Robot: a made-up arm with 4 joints.
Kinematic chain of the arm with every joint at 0, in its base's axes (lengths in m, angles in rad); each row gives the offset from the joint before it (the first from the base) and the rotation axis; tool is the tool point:
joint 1: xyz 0 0 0.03 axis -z
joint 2: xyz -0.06 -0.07 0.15 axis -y
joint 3: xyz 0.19 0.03 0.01 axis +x
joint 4: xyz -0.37 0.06 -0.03 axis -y
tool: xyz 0 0.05 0.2
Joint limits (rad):
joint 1: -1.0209..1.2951
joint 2: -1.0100..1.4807
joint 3: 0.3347..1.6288
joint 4: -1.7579..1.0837
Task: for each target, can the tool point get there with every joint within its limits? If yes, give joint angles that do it. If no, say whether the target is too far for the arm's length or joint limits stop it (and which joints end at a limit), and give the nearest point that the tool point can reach.
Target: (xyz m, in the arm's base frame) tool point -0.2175 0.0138 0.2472
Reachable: yes | joints 0.5583 0.9033 1.2678 -0.8574
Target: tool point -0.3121 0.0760 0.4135
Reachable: yes | joints 0.4545 -0.1888 0.8494 0.6008
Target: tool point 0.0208 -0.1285 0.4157
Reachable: yes | joints -0.5300 -0.6805 1.0083 -0.2103
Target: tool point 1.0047 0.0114 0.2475
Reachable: no: too far | nearest point 0.1580 -0.1094 0.3108 | short by 0.858 m
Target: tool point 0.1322 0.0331 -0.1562
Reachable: no: joint limits stop it (at a limit: joint 1, joint 2, joint 3, joint 4) | nearest point -0.0125 0.2021 -0.1657 | short by 0.223 m
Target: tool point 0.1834 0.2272 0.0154
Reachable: no: joint limits stop it (at a limit: joint 1, joint 2, joint 3, joint 4) | nearest point 0.0648 0.0868 0.1568 | short by 0.232 m
